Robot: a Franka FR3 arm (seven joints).
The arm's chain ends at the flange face. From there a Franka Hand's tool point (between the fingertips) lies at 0.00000 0.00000 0.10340 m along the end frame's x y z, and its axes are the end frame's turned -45 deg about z.
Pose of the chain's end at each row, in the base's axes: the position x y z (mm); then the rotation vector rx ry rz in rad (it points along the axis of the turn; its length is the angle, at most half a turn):
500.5, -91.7, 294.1, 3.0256, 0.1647, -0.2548
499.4, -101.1, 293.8, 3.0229, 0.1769, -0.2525
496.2, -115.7, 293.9, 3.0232, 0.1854, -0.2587
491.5, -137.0, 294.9, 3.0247, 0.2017, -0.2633
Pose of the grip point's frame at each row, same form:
483.9, -103.0, 192.7, 2.7935, 1.3394, -0.3007
483.0, -112.7, 192.4, 2.7858, 1.3496, -0.2998
479.4, -127.2, 192.5, 2.7840, 1.3584, -0.3050
474.4, -148.3, 193.5, 2.7799, 1.3748, -0.3077

